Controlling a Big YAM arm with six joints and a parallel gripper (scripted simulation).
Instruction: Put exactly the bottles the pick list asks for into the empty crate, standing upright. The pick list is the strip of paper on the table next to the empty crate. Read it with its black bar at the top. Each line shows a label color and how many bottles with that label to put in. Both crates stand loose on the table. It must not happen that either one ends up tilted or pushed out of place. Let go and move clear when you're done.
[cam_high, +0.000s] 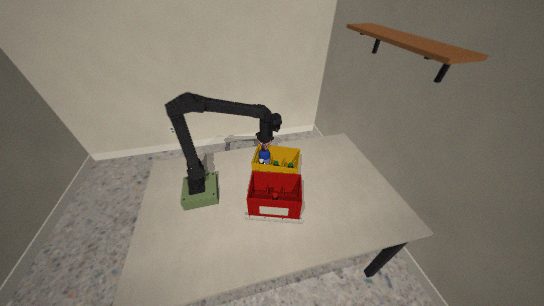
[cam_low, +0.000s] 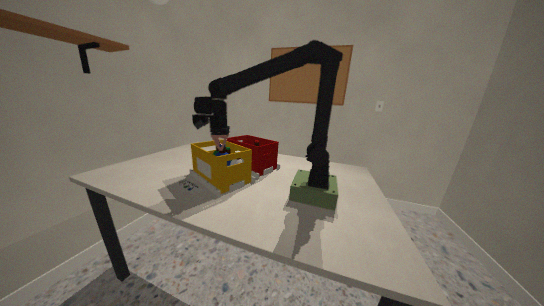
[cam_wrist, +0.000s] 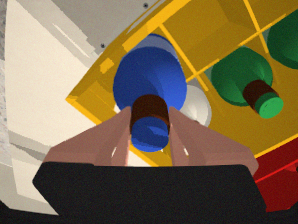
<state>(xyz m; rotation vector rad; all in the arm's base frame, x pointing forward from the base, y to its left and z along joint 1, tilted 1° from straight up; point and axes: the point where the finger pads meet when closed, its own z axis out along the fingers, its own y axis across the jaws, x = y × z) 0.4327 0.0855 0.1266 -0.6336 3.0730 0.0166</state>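
The blue-label bottle lies 6 cm below my hand. From my hand the other things lie so: white-labelled bottle 11 cm below, 8 cm to the right, 4 cm behind; then green-labelled bottle 12 cm to the right, 11 cm below, 4 cm ahead; then yellow crate 11 cm below, 8 cm to the right, 6 cm ahead.
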